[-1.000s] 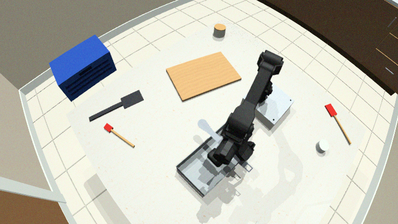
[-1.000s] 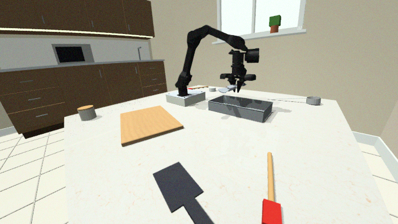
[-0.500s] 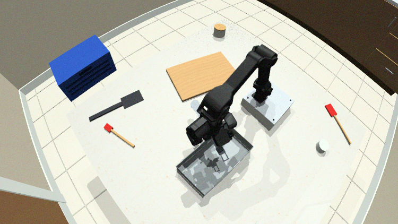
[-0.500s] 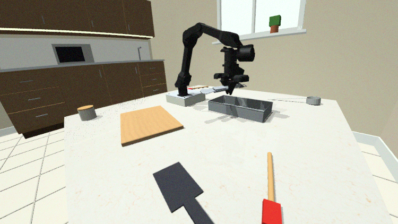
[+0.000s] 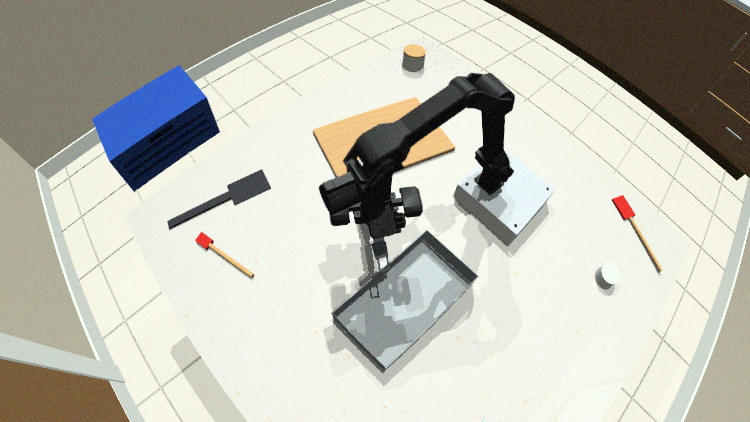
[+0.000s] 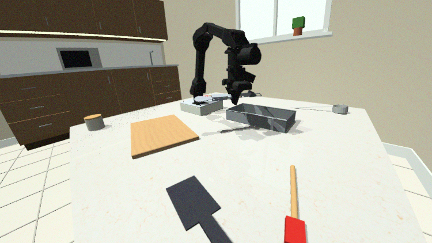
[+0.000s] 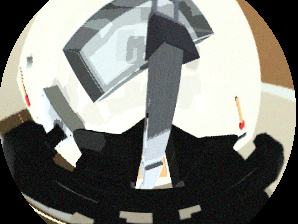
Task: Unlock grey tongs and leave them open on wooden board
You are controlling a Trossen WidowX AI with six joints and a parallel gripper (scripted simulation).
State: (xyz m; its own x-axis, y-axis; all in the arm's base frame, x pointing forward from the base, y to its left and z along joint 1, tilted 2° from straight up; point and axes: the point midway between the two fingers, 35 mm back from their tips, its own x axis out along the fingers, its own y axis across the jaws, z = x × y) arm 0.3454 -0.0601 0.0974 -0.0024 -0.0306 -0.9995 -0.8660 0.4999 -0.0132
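The wooden board is 240 mm behind my gripper tip, 250 mm to the right of it and 100 mm below it. Also, from my gripper tip: cork-topped jar (570 mm behind, 490 mm to the right, 80 mm below); then grey roasting tin (30 mm ahead, 160 mm to the left, 80 mm below); then black spatula (250 mm ahead, 360 mm to the right, 110 mm below).
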